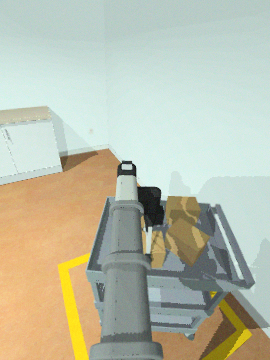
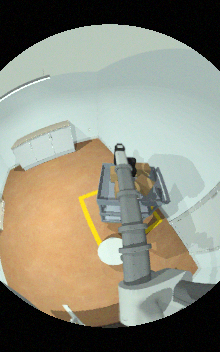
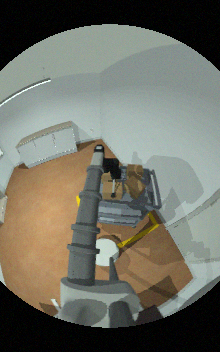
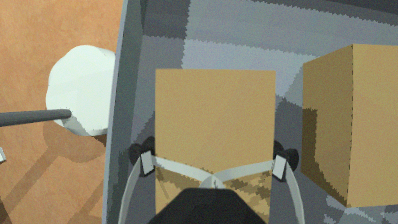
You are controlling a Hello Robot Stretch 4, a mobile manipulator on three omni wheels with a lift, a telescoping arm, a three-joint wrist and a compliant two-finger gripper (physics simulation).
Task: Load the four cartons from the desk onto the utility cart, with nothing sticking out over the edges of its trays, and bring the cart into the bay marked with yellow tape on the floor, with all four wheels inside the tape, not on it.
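The grey utility cart stands over the area bounded by the yellow tape; most of its wheels are hidden. My gripper is shut on a carton, held upright over the cart's top tray near one side wall. A second carton and a turned, tilted-looking carton are beside it on the top tray. I cannot tell a fourth carton apart; my arm and gripper hide part of the tray.
The cart's push handle is at the right, close to the wall. A white round object stands between the cart and my base. A low white cabinet stands at the left back.
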